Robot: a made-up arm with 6 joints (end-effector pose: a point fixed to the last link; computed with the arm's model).
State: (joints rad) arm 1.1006 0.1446 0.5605 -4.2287 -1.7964 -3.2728
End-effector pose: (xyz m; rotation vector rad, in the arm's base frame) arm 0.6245 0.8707 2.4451 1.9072 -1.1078 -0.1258
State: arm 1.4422 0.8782 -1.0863 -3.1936 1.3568 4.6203
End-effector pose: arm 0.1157 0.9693 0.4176 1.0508 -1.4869 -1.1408
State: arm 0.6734 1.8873 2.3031 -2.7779 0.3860 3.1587
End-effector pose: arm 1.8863 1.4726 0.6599 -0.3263 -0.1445 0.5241
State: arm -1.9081 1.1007 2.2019 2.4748 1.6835 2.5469
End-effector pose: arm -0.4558 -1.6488 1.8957 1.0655 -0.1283 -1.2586
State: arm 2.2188 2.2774 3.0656 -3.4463 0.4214 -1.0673
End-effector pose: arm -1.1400 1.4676 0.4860 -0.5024 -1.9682 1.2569
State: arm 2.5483 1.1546 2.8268 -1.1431 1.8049 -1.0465
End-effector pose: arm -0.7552 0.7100 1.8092 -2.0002 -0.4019 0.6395
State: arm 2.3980 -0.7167 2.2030 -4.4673 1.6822 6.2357
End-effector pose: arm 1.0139 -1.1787 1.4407 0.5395 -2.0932 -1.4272
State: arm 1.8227 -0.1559 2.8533 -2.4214 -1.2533 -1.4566
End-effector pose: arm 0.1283 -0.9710 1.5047 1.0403 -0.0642 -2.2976
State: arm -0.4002 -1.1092 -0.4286 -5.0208 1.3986 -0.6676
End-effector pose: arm -0.3428 0.3366 1.8871 -1.1346 -1.1422 0.6903
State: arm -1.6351 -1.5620 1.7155 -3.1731 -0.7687 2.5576
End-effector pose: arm 0.1287 2.0627 -0.0616 2.1076 1.4821 -1.4683
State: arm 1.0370 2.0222 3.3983 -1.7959 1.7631 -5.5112
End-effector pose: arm 0.8543 1.0920 0.7631 2.1773 -0.2489 -0.4509
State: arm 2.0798 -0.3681 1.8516 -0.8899 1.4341 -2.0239
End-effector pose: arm 0.6673 -0.8987 2.2034 -0.5854 0.3036 -0.0485
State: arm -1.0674 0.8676 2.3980 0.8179 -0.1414 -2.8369
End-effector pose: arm 0.4861 -0.9227 2.4103 0.8641 -1.5393 0.6343
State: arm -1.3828 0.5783 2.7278 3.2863 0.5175 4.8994
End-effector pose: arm 0.0308 -0.2337 2.3649 2.0431 -0.0819 2.2259
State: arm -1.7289 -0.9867 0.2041 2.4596 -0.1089 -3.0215
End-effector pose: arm 0.1043 0.7359 2.3028 -0.6587 -1.2962 -1.1431
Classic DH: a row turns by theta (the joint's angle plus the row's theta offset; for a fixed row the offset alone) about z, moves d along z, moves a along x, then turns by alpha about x. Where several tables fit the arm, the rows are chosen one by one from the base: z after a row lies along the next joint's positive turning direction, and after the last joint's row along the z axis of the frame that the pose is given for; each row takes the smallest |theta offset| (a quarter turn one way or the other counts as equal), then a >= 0, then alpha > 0; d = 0 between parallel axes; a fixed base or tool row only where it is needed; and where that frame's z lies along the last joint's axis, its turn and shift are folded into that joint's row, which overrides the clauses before.
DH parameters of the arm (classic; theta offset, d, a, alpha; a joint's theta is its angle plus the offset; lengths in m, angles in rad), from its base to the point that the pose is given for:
joint 1: 0 0.46 0.231 -1.5708
joint 2: -1.5708 0 1.333 3.1416
joint 3: 0 0 0.267 -1.5708
joint 4: 0 -0.893 0 1.5708
joint 5: 0 0 0 -1.5708
joint 6: 1.5708 -0.188 0 1.5708
tool (fixed): -1.5708 0 0 0

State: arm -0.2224 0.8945 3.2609 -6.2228 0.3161 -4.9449
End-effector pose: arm 0.2714 -0.0578 1.8120 -0.6964 -2.1475 -1.8903
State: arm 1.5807 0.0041 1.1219 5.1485 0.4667 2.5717
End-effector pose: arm 0.0724 0.4293 2.8794 -0.1313 -1.1368 0.1992
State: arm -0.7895 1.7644 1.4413 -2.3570 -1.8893 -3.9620
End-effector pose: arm 1.8183 -1.6542 0.3117 -0.1722 -0.9859 0.5756
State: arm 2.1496 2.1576 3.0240 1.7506 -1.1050 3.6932
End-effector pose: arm -0.8176 1.5534 0.6591 1.8418 0.3725 0.9535
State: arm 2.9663 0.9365 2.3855 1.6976 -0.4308 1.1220
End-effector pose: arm -1.1277 0.2788 2.3395 -0.2428 -1.5010 0.4275
